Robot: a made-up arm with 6 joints.
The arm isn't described. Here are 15 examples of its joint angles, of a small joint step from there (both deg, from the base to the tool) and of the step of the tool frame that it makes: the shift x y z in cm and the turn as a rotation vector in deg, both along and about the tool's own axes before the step.
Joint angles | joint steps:
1: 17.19 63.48 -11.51 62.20 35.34 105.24 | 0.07 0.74 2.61 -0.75 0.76 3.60
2: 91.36 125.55 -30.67 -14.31 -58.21 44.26 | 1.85 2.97 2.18 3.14 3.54 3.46
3: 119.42 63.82 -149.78 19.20 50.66 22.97 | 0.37 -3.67 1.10 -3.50 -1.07 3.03
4: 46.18 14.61 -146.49 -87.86 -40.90 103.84 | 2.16 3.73 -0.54 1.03 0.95 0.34
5: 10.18 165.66 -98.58 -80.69 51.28 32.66 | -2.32 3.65 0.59 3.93 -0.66 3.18
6: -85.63 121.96 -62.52 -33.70 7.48 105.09 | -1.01 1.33 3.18 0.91 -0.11 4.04
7: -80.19 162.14 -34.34 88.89 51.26 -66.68 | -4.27 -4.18 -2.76 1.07 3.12 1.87
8: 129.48 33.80 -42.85 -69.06 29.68 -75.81 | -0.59 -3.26 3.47 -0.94 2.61 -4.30
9: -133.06 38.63 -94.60 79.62 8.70 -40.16 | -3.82 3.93 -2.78 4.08 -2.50 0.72
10: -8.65 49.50 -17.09 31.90 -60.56 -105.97 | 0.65 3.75 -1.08 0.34 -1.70 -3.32
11: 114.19 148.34 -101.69 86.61 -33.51 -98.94 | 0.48 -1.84 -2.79 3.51 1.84 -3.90
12: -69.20 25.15 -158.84 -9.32 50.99 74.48 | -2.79 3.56 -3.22 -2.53 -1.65 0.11
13: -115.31 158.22 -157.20 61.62 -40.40 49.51 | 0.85 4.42 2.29 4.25 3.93 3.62
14: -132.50 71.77 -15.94 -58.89 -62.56 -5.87 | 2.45 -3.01 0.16 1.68 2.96 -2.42
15: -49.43 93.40 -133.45 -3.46 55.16 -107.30 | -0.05 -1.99 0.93 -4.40 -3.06 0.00
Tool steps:
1: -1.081 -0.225 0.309 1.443 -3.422 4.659
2: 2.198 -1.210 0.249 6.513 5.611 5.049
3: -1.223 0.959 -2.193 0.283 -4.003 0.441
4: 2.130 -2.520 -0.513 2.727 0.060 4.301
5: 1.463 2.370 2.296 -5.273 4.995 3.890
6: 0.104 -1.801 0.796 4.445 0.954 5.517
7: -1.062 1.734 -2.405 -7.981 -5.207 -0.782
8: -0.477 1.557 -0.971 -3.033 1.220 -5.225
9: 0.608 -0.837 1.905 3.688 -2.394 1.655
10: -0.526 0.553 1.073 -0.967 0.187 -4.128
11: -1.973 -0.344 -0.950 -1.627 -2.536 1.299
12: 1.739 -0.075 1.283 -1.103 -2.386 -4.320
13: -1.134 -5.313 -1.478 10.396 -0.733 3.435
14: -0.662 0.387 -0.414 0.586 0.173 -3.885
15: 0.865 -0.587 -1.252 2.837 4.712 -2.519
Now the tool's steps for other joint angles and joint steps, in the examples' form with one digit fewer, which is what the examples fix.
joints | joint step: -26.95 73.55 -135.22 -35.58 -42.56 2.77 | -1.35 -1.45 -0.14 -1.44 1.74 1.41
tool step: -0.80 -0.43 0.25 -0.72 0.81 -1.50
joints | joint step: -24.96 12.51 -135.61 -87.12 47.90 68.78 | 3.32 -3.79 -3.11 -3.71 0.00 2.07
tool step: -3.06 -4.12 0.59 3.87 -4.50 6.40
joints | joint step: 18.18 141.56 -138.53 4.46 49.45 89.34 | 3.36 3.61 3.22 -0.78 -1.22 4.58
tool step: 2.30 -2.67 3.19 5.86 1.07 1.85
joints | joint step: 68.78 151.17 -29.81 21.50 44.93 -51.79 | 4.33 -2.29 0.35 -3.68 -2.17 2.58
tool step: -0.04 0.50 0.00 7.41 1.73 -2.14
